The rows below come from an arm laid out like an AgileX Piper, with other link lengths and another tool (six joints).
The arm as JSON. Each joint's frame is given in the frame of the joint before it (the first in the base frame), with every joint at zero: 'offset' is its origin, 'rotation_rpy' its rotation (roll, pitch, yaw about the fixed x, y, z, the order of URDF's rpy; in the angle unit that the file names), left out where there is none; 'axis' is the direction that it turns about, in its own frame. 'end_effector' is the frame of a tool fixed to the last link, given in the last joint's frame.
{
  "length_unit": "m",
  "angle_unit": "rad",
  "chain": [
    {
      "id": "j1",
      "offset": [
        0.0,
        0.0,
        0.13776
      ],
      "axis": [
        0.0,
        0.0,
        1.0
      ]
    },
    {
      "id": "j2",
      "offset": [
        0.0,
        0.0,
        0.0
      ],
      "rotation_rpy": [
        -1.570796,
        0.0,
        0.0
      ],
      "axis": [
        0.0,
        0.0,
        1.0
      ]
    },
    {
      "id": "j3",
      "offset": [
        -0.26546,
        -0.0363,
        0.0
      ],
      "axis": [
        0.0,
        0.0,
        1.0
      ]
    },
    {
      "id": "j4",
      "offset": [
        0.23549,
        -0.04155,
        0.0
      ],
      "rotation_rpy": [
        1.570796,
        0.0,
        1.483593
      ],
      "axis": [
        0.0,
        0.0,
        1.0
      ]
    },
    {
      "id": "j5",
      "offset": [
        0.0,
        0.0,
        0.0
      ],
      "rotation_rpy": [
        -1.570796,
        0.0,
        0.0
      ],
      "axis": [
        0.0,
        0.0,
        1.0
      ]
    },
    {
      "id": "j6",
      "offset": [
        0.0,
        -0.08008,
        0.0
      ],
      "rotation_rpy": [
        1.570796,
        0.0,
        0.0
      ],
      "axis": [
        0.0,
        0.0,
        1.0
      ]
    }
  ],
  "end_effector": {
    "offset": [
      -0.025,
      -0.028,
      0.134
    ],
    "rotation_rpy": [
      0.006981,
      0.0,
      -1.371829
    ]
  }
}
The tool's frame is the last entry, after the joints.
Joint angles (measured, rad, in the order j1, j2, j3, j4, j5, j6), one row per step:
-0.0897 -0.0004 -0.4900 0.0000 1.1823 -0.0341
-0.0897 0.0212 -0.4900 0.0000 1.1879 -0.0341
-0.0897 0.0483 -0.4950 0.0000 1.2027 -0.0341
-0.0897 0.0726 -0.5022 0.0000 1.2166 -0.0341
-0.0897 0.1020 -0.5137 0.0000 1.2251 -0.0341
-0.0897 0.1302 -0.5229 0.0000 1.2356 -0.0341
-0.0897 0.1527 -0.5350 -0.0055 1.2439 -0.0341
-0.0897 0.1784 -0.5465 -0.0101 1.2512 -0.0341
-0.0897 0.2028 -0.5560 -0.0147 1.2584 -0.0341
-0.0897 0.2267 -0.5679 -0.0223 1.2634 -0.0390
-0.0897 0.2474 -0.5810 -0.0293 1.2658 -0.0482
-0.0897 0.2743 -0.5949 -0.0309 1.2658 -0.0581
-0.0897 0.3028 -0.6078 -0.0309 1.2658 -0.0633
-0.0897 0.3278 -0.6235 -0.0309 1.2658 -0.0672
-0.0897 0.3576 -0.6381 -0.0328 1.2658 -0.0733
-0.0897 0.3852 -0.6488 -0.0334 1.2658 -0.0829
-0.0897 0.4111 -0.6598 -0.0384 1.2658 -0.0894
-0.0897 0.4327 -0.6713 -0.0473 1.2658 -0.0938
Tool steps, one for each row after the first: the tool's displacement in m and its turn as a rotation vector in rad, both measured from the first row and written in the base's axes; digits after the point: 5 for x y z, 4 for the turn. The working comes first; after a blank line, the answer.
Tool pose at each row, in the base's axes (x y z in m, rotation vector in rad; the steps are taken from these numbers as rounded here):
0.11067 -0.03719 0.22115 -1.4050 1.8186 -0.8275
0.11185 -0.03730 0.21762 -1.4211 1.8394 -0.8097
0.11219 -0.03733 0.21365 -1.4428 1.8674 -0.7850
0.11224 -0.03734 0.21104 -1.4610 1.8908 -0.7639
0.11320 -0.03742 0.21045 -1.4763 1.9107 -0.7456
0.11386 -0.03748 0.20879 -1.4934 1.9327 -0.7249
0.11425 -0.03859 0.20939 -1.5052 1.9488 -0.7176
0.11507 -0.03957 0.20954 -1.5185 1.9665 -0.7073
0.11582 -0.04054 0.20911 -1.5321 1.9847 -0.6963
0.11695 -0.04202 0.21015 -1.5488 1.9970 -0.6941
0.11844 -0.04329 0.21247 -1.5662 2.0010 -0.6980
0.12103 -0.04357 0.21452 -1.5852 2.0044 -0.6937
0.12376 -0.04367 0.21579 -1.6002 2.0121 -0.6838
0.12642 -0.04381 0.21844 -1.6101 2.0160 -0.6780
0.12953 -0.04429 0.22007 -1.6264 2.0233 -0.6705
0.13251 -0.04441 0.22047 -1.6474 2.0287 -0.6612
0.13525 -0.04546 0.22121 -1.6650 2.0363 -0.6570
0.13757 -0.04728 0.22275 -1.6786 2.0435 -0.6602

0.00118 -0.00011 -0.00353 0.0024 0.0271 0.0000
0.00152 -0.00014 -0.00750 0.0057 0.0638 0.0000
0.00157 -0.00015 -0.01011 0.0085 0.0947 0.0000
0.00253 -0.00023 -0.01070 0.0109 0.1210 0.0000
0.00319 -0.00029 -0.01236 0.0135 0.1504 0.0000
0.00358 -0.00140 -0.01176 0.0105 0.1695 -0.0029
0.00440 -0.00238 -0.01161 0.0085 0.1912 -0.0053
0.00515 -0.00335 -0.01204 0.0065 0.2136 -0.0077
0.00628 -0.00483 -0.01100 -0.0021 0.2315 -0.0083
0.00777 -0.00610 -0.00868 -0.0141 0.2427 -0.0057
0.01036 -0.00638 -0.00663 -0.0217 0.2566 0.0003
0.01309 -0.00648 -0.00536 -0.0242 0.2725 0.0041
0.01575 -0.00662 -0.00271 -0.0262 0.2821 0.0071
0.01886 -0.00710 -0.00108 -0.0309 0.2979 0.0107
0.02184 -0.00722 -0.00068 -0.0368 0.3155 0.0175
0.02458 -0.00827 0.00006 -0.0444 0.3314 0.0202
0.02690 -0.01009 0.00160 -0.0544 0.3427 0.0194

